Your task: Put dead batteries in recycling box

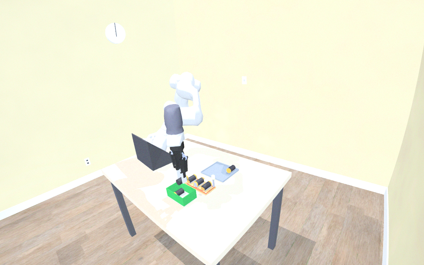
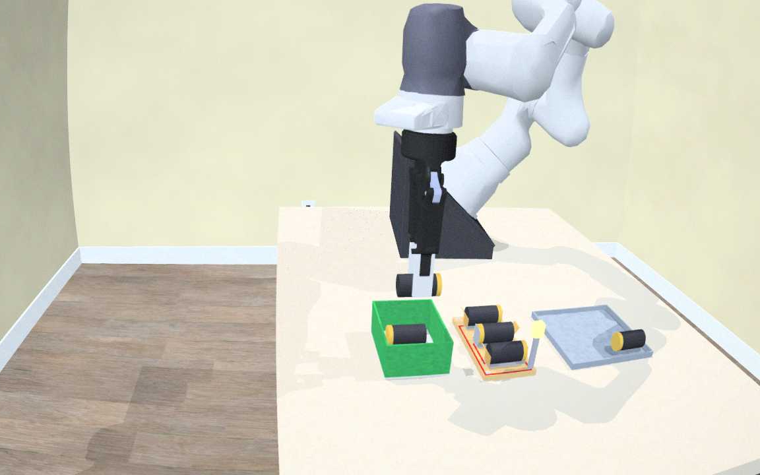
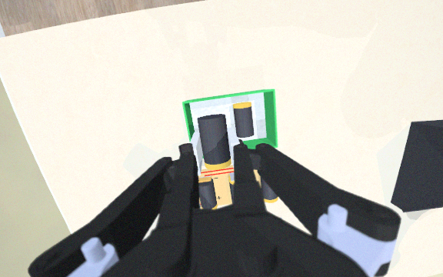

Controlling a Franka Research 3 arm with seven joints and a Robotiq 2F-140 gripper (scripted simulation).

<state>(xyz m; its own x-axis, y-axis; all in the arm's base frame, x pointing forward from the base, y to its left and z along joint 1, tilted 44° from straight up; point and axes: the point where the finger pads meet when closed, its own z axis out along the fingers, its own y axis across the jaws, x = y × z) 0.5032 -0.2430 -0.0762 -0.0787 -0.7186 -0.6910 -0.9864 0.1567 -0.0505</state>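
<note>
Right now my hand is 30 mm past the green recycling box and 140 mm above it. Also, from my hand: grey tray (350 mm to the left, 150 mm below).
</note>
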